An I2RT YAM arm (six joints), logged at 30 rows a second.
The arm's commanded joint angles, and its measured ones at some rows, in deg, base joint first. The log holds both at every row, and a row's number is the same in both.
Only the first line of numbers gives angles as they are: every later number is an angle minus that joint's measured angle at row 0.
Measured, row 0:
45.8, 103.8, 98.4, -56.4, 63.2, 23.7
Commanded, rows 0 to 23:
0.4, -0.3, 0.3, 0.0, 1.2, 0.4
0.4, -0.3, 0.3, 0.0, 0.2, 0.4
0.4, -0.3, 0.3, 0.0, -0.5, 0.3
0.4, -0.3, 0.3, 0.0, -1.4, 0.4
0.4, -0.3, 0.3, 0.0, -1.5, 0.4
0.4, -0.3, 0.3, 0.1, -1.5, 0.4
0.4, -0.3, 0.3, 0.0, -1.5, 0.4
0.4, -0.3, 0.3, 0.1, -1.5, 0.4
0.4, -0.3, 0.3, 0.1, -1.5, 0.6
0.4, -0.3, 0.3, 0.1, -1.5, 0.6
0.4, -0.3, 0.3, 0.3, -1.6, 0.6
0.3, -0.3, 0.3, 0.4, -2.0, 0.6
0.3, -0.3, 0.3, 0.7, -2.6, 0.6
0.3, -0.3, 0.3, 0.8, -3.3, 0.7
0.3, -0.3, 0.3, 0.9, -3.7, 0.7
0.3, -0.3, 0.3, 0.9, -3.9, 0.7
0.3, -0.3, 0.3, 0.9, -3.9, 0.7
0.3, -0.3, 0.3, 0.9, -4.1, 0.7
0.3, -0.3, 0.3, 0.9, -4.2, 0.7
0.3, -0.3, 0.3, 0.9, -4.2, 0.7
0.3, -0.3, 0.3, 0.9, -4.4, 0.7
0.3, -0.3, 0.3, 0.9, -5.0, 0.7
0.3, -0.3, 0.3, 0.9, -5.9, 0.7
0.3, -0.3, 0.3, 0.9, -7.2, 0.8
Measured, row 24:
0.0, 0.0, 0.0, 0.7, -5.1, 0.0
